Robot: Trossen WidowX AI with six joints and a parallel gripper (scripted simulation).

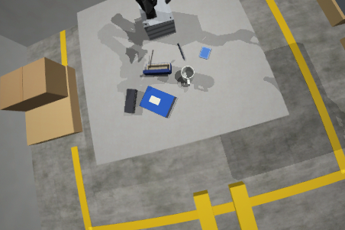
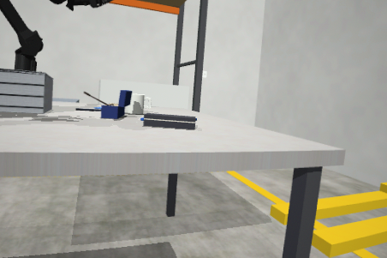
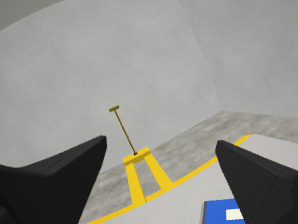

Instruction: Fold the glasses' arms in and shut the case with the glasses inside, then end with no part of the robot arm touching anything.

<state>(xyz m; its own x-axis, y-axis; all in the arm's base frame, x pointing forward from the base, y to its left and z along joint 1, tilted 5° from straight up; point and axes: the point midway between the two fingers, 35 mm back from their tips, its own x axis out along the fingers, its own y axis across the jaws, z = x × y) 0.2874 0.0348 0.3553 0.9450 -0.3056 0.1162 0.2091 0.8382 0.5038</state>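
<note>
The case lid is 420 mm below my hand, 120 mm to the right of it and 80 mm ahead of it. From my hand the other things lie so: dark flat box (470 mm below, 350 mm to the right, 200 mm ahead); small blue pad (480 mm below, 220 mm to the left, 10 mm ahead).
</note>
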